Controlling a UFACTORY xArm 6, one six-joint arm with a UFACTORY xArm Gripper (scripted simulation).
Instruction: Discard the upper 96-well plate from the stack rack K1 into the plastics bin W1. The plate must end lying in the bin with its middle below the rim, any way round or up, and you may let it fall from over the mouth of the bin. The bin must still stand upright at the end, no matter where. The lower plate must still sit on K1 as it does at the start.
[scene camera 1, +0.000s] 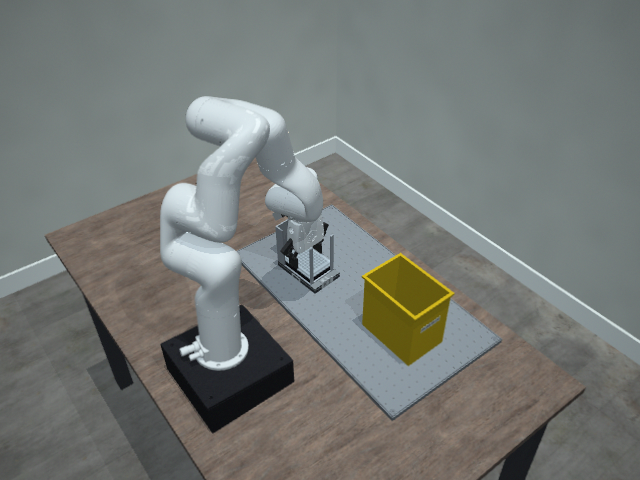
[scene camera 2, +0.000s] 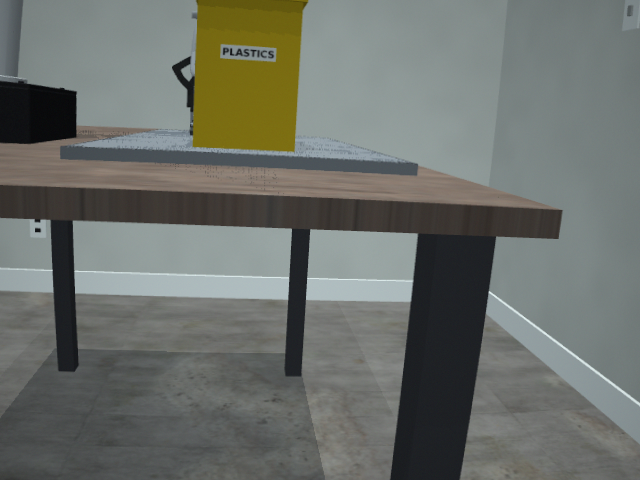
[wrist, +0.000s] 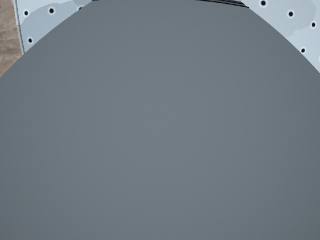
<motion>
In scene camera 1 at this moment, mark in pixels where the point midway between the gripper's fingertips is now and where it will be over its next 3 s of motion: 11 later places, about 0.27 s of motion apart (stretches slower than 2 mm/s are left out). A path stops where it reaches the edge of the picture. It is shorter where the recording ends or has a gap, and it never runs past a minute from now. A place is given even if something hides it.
My gripper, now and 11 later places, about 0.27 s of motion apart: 305, 258; 305, 258; 305, 256; 305, 255; 305, 254; 305, 253; 305, 251; 305, 247; 305, 244; 305, 241; 305, 238; 304, 235
</motion>
